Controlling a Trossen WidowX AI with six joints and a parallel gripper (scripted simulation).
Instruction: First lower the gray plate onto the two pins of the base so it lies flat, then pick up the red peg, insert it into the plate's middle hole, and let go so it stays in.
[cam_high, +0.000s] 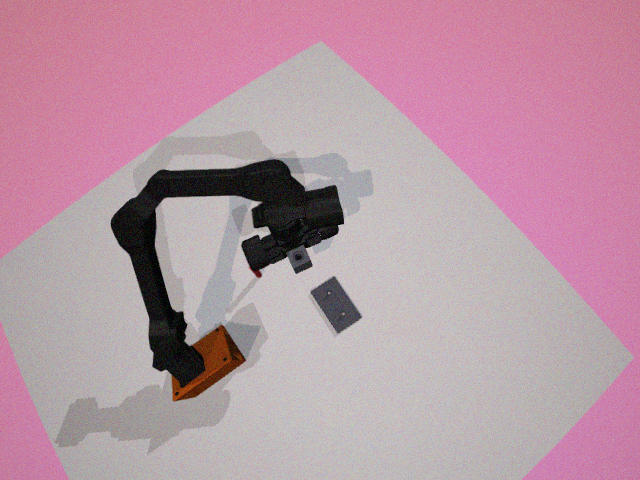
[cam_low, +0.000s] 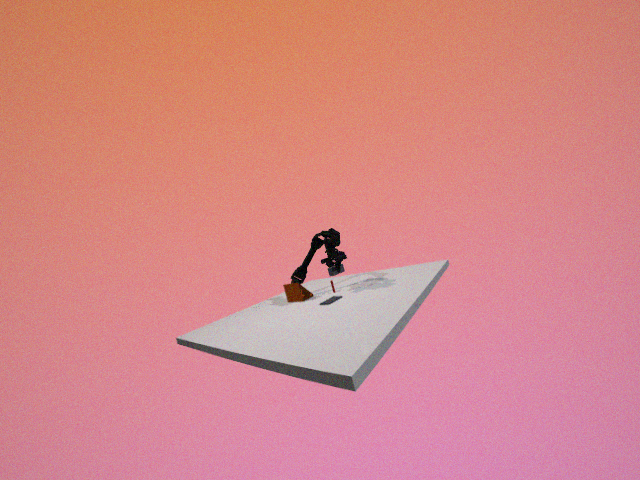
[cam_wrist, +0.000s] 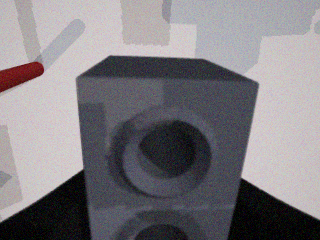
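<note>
Now: gripper tip 10 cm past the red peg, 9 cm above it and 5 cm to the right of it. From my gripper tip the other things lie so: gray plate: 3 cm above.
</note>
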